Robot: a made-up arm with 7 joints.
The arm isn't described. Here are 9 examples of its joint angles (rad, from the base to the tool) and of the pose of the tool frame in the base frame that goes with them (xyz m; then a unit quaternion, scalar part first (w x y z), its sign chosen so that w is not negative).
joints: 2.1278 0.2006 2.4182 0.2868 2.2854 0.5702 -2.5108
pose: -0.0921 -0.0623 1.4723 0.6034 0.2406 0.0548 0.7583
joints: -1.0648 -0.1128 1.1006 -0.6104 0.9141 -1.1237 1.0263
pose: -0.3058 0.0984 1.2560 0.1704 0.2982 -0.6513 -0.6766
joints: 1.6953 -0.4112 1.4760 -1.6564 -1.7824 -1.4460 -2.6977
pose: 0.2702 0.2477 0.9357 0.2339 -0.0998 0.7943 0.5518
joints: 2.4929 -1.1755 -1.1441 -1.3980 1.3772 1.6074 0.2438
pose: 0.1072 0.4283 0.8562 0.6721 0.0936 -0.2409 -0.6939
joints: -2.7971 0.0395 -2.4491 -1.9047 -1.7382 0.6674 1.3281
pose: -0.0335 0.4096 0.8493 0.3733 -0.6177 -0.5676 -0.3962
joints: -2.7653 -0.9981 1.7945 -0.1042 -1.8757 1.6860 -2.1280
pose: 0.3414 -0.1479 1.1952 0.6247 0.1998 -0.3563 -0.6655
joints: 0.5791 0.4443 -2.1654 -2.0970 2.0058 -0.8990 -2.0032
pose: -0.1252 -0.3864 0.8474 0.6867 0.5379 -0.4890 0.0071
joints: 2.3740 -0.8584 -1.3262 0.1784 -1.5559 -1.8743 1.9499
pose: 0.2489 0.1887 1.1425 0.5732 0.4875 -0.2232 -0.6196
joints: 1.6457 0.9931 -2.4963 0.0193 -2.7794 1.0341 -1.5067
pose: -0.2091 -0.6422 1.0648 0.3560 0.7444 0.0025 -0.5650
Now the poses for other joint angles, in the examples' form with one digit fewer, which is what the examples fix.
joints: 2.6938 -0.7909 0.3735 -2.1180 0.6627 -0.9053 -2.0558
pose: 0.187 -0.132 0.560 0.379 0.763 -0.514 0.100
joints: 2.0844 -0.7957 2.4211 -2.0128 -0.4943 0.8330 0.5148
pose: 0.100 -0.147 1.122 0.817 0.311 -0.093 0.477
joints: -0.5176 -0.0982 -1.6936 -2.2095 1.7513 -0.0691 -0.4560
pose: 0.174 -0.335 0.735 0.376 0.894 0.189 0.151
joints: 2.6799 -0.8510 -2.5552 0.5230 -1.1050 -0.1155 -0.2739
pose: 0.660 0.223 1.000 0.739 0.249 0.538 0.322
